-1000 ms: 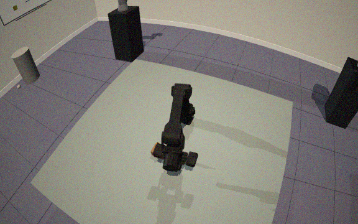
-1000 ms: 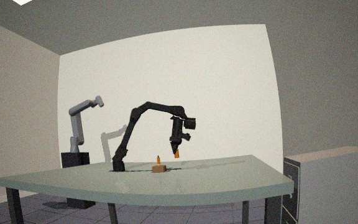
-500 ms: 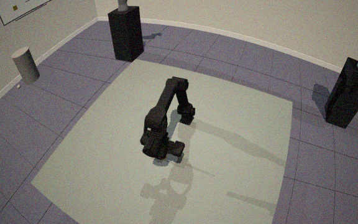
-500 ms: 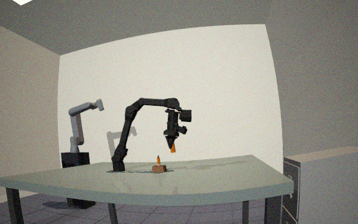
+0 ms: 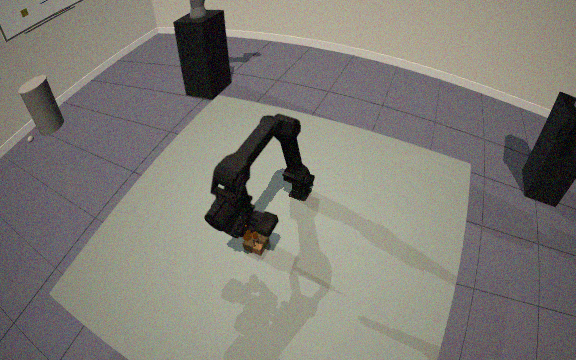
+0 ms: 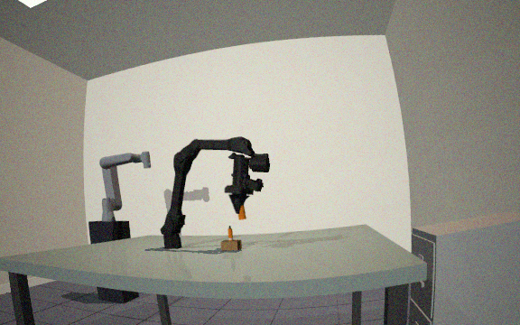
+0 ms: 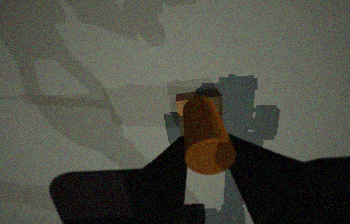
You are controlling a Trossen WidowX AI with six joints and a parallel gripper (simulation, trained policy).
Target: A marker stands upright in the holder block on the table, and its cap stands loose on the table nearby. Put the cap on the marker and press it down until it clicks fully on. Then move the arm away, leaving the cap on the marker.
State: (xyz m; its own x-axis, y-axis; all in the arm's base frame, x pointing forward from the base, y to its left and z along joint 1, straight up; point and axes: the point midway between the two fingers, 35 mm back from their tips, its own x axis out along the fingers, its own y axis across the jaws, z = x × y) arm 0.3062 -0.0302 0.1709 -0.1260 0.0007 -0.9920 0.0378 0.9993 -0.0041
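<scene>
Now: the wooden holder block 4 cm behind my gripper tip, 1 cm to the right of it and 12 cm below it. From my gripper tip the other things lie so: orange cap: 1 cm ahead.
</scene>
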